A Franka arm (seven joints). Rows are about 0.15 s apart.
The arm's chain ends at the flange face. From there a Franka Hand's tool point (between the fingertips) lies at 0.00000 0.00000 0.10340 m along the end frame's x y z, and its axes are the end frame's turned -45 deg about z.
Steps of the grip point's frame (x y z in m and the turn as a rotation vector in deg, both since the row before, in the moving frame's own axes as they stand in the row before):
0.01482 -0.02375 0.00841 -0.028 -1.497 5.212
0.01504 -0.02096 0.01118 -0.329 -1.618 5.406
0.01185 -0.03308 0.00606 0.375 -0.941 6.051
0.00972 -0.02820 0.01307 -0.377 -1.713 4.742
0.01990 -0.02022 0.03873 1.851 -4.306 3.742
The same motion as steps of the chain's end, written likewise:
-0.00435 -0.02913 0.00845 -1.078 -1.039 5.212
-0.00243 -0.02786 0.01122 -1.377 -0.911 5.406
-0.01330 -0.03240 0.00608 -0.400 -0.931 6.051
-0.01125 -0.02941 0.01312 -1.478 -0.945 4.742
0.00772 -0.03124 0.03908 -1.736 -4.354 3.742

